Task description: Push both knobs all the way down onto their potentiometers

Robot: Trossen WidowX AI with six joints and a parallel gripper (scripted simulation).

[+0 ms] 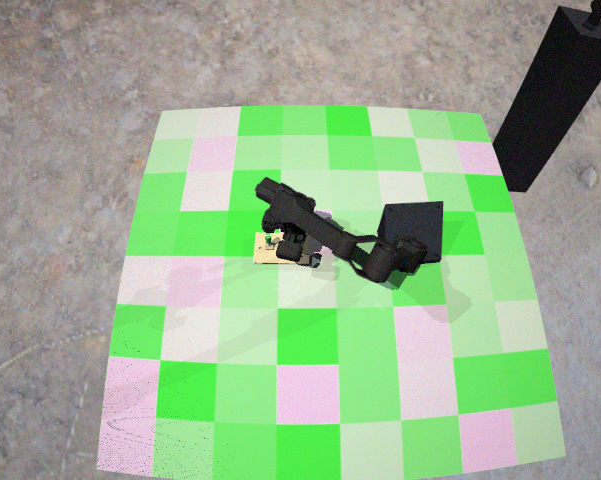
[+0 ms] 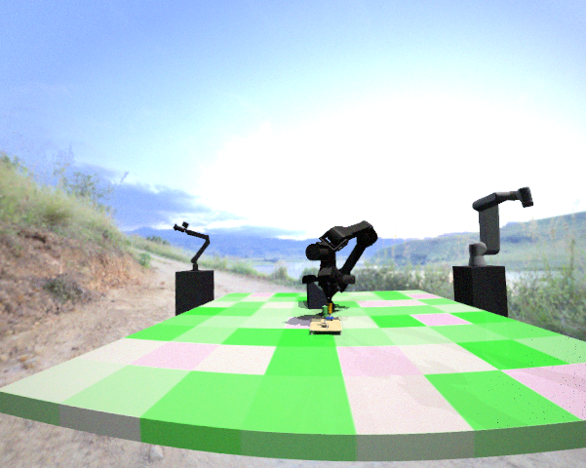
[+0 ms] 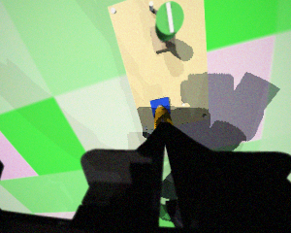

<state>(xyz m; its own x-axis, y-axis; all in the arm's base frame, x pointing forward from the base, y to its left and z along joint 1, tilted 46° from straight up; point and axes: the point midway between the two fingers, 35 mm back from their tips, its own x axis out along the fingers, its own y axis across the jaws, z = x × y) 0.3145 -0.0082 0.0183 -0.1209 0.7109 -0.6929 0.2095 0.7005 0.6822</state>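
The orange knob is 10 mm below my gripper tip. Also, from my gripper tip: green knob 80 mm ahead, 20 mm to the right, 10 mm below.
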